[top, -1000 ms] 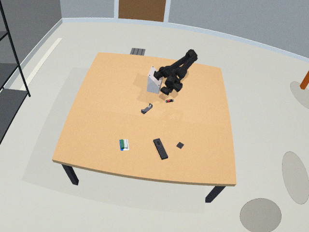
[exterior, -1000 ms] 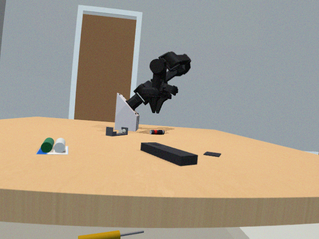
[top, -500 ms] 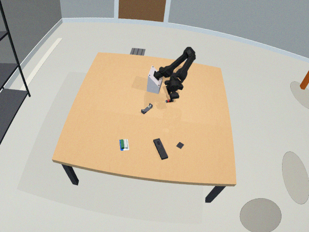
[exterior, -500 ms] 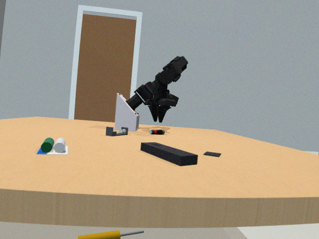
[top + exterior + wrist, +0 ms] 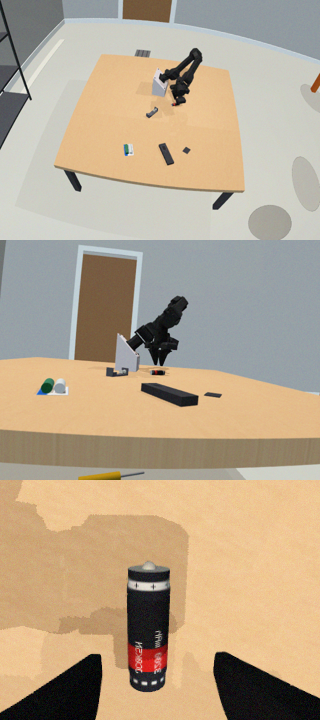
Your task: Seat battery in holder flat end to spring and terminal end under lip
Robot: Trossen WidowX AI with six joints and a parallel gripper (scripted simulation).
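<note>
Now: gripper tip 30 mm above the battery. From my gripper tip the other things lie so: yellow-handled screwdriver 470 mm ahead, 230 mm below, 100 mm to the right; then black battery door 390 mm ahead, 130 mm to the left, 40 mm below; then black remote 460 mm ahead, 30 mm below.
</note>
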